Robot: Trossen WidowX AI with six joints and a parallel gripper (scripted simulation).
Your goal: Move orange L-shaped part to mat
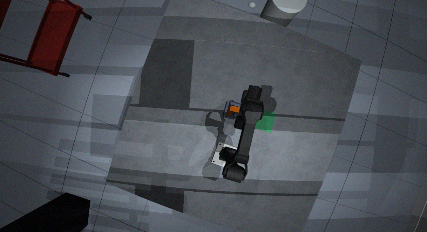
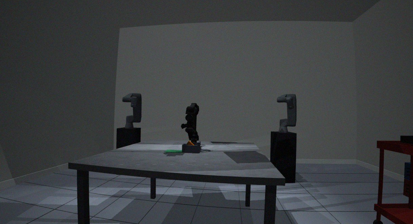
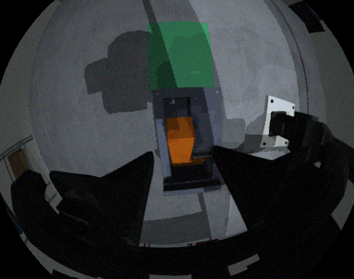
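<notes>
The orange L-shaped part lies 1 cm behind my gripper tip, 4 cm to the left of it and 7 cm below it. Round my gripper tip: mat 2 cm behind, 14 cm to the right, 13 cm below.
</notes>
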